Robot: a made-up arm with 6 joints.
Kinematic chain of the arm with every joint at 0, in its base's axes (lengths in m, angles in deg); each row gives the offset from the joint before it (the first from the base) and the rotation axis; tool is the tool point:
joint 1: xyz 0 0 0.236 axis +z
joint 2: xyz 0 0.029 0 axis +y
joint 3: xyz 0 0 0.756 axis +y
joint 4: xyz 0 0 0.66 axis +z
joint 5: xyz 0 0 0 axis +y
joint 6: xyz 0 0 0.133 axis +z
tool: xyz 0 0 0
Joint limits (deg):
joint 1: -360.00..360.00
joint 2: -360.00..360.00
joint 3: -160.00..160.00
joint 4: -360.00..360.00
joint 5: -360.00..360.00
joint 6: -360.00..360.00
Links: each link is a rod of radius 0.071 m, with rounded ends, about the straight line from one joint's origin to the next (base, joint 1, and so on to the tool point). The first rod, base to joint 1, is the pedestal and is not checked.
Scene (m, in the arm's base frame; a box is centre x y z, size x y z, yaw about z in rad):
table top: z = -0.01
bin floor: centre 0.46 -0.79 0 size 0.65 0.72 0.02 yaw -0.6
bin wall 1: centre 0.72 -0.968 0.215 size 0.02 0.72 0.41 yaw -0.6
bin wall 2: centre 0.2 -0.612 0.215 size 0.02 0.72 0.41 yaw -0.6
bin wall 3: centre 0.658 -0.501 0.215 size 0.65 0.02 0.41 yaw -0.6
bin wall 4: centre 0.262 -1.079 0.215 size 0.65 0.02 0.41 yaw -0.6
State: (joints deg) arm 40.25 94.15 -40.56 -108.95 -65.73 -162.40
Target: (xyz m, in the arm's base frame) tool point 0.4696 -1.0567 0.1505
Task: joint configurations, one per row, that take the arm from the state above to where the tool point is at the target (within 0.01 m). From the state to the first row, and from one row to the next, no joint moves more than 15 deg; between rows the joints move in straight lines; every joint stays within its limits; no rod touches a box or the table.
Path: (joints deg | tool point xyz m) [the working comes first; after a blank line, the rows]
Joints at the target: 119.96 -54.18 -82.33 -105.95 -45.87 -162.40
Straight joint move there: touches bin wall 4.

1: 49.11 79.87 -44.21 -108.74 -63.67 -162.40 | 0.6747 0.9959 0.9308
2: 57.98 65.60 -47.85 -108.53 -61.62 -162.40 | 0.3821 0.8749 1.2258
3: 66.84 51.32 -51.50 -108.32 -59.56 -162.40 | 0.1186 0.6279 1.4360
4: 75.71 37.05 -55.14 -108.11 -57.51 -162.40 | -0.0669 0.2869 1.5455
5: 84.57 22.77 -58.79 -107.89 -55.45 -162.40 | -0.1433 -0.0996 1.5477
6: 93.44 8.50 -62.43 -107.68 -53.40 -162.40 | -0.1025 -0.4737 1.4452
7: 102.30 -5.78 -66.08 -107.47 -51.34 -162.40 | 0.0395 -0.7821 1.2491
8: 111.17 -20.06 -69.72 -107.26 -49.29 -162.40 | 0.2465 -0.9833 0.9789
9: 120.03 -34.33 -73.37 -107.05 -47.23 -162.40 | 0.4695 -1.0567 0.6595
10: 119.99 -44.26 -77.85 -106.50 -46.55 -162.40 | 0.4839 -1.0817 0.4012
11: 119.96 -54.18 -82.33 -105.95 -45.87 -162.40 | 0.4697 -1.0567 0.1505

